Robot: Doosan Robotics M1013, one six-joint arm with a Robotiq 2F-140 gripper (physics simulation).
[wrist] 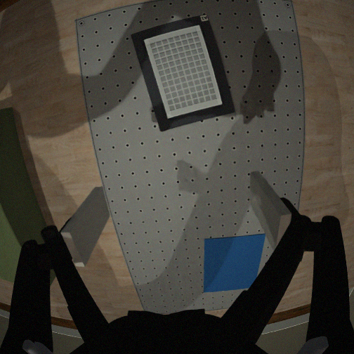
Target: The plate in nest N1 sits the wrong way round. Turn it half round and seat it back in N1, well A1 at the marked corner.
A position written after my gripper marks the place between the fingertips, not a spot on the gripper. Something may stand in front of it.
In view: my gripper [176, 195], a well plate [180, 61] and a blue square [230, 263].
